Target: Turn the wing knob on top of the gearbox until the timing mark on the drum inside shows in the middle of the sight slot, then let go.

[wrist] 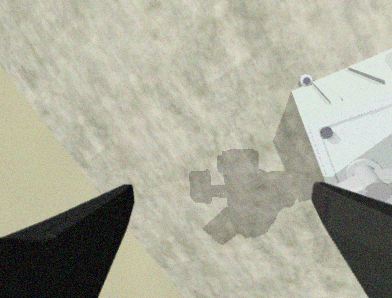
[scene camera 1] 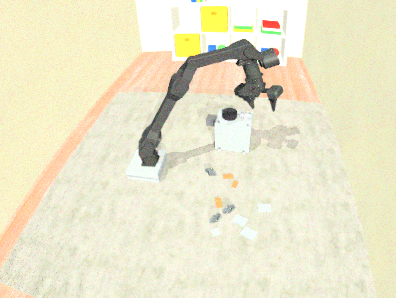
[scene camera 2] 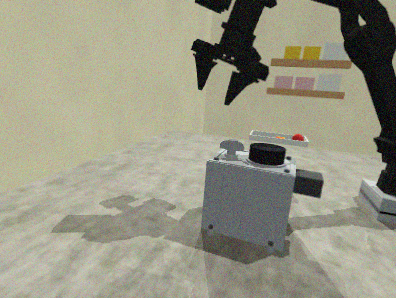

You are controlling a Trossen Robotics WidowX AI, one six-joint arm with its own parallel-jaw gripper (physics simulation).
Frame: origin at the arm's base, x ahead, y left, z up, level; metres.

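Seen in the pictures: gripper, fingertip midpoint: (wrist: 222, 192) (scene camera 1: 263, 109) (scene camera 2: 212, 97); arm's base at its link origin: (scene camera 1: 150, 161).
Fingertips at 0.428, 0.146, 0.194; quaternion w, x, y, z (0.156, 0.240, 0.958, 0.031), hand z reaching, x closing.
Observation:
Offsets run from my fingertips to a thing's middle, as dx, dy, dz. "spot": to the spot under its first point. Level surfaces: height alone.
The gearbox @[-0.139, +0.082, -0.156] (scene camera 1: 233, 134) (scene camera 2: 246, 202) (wrist: 315, 117) is a pale grey box standing upright on the mat. The grey wing knob @[-0.072, +0.081, -0.083] (scene camera 2: 232, 147) (wrist: 364, 172) stands on its top, beside a round black cap @[spot: -0.137, +0.061, -0.077] (scene camera 1: 229, 114) (scene camera 2: 267, 153); in the wrist view the knob shows in part, near the right fingertip. My gripper (scene camera 1: 263, 109) (scene camera 2: 214, 97) (wrist: 222, 192) is open and empty, fingers pointing down. It hangs above the level of the gearbox top, to the right of the box in scene camera 1. The sight slot and the timing mark cannot be made out.
A dark block @[spot: -0.214, +0.064, -0.119] (scene camera 1: 211, 120) (scene camera 2: 308, 183) sticks out from the gearbox's side. Orange, dark grey and white pieces lie on the mat @[dz -0.242] (scene camera 1: 125, 225) in front. A white tray (scene camera 2: 255, 136) with a red ball (scene camera 2: 298, 137) stands behind the gearbox in scene camera 2.

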